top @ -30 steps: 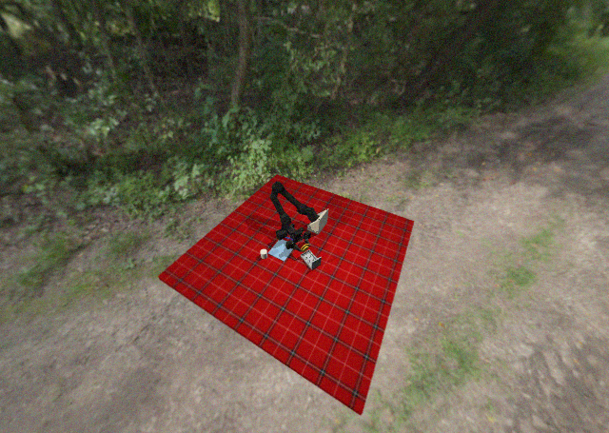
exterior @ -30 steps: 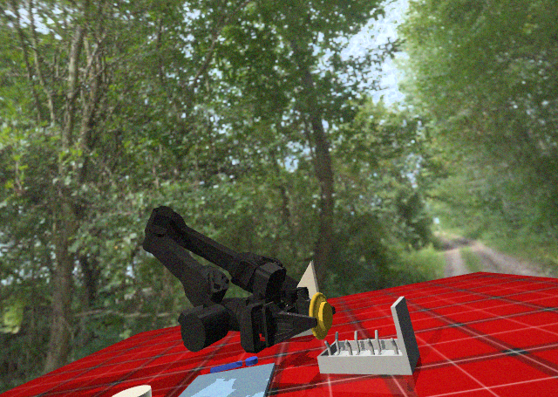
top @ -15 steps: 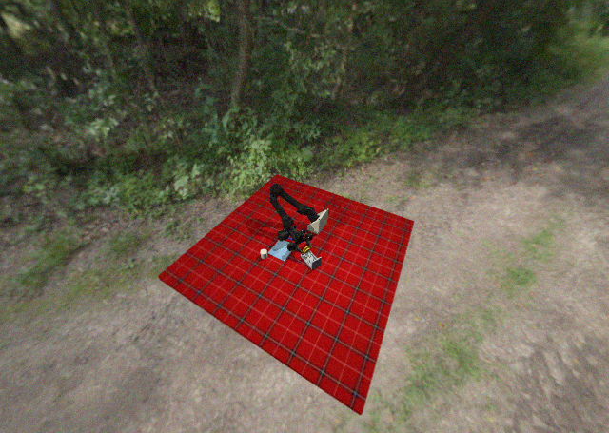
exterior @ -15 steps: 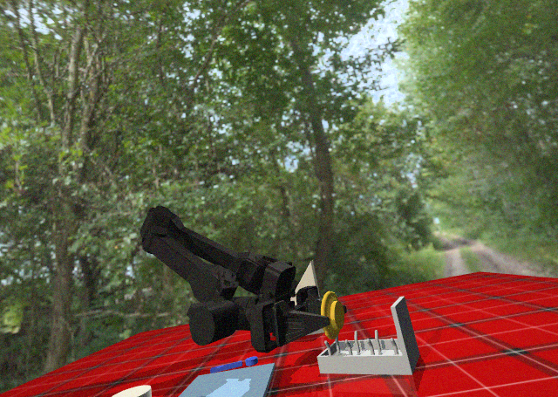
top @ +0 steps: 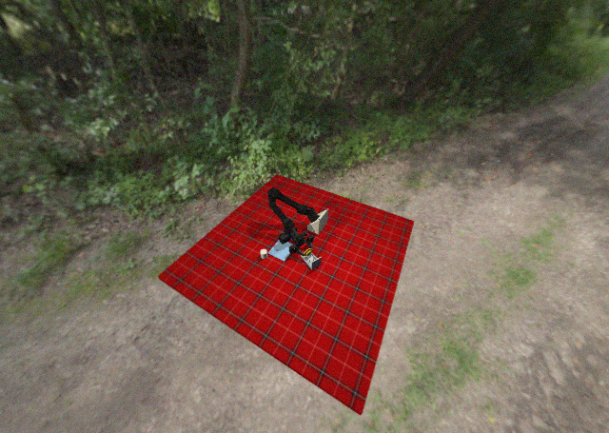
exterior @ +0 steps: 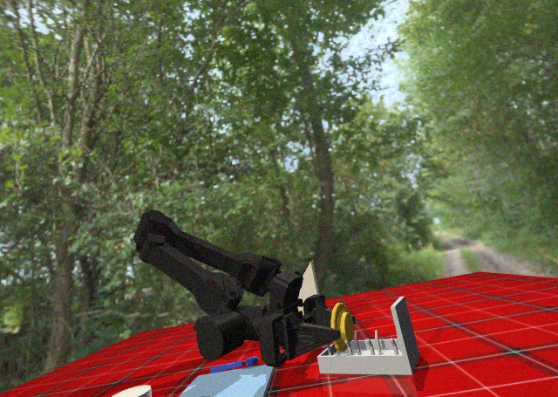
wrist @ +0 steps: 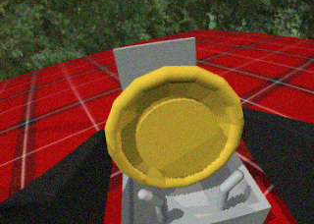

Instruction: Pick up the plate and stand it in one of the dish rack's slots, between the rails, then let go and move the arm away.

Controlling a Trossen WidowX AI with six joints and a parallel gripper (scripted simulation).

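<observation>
Right now my gripper tip is 10 mm to the left of the yellow plate. Also, from my gripper tip: pale blue mat 190 mm to the right, 50 mm below, 40 mm ahead; dish rack 30 mm below, 20 mm to the left, 10 mm ahead; blue utensil 200 mm to the right, 70 mm behind, 50 mm below.
</observation>
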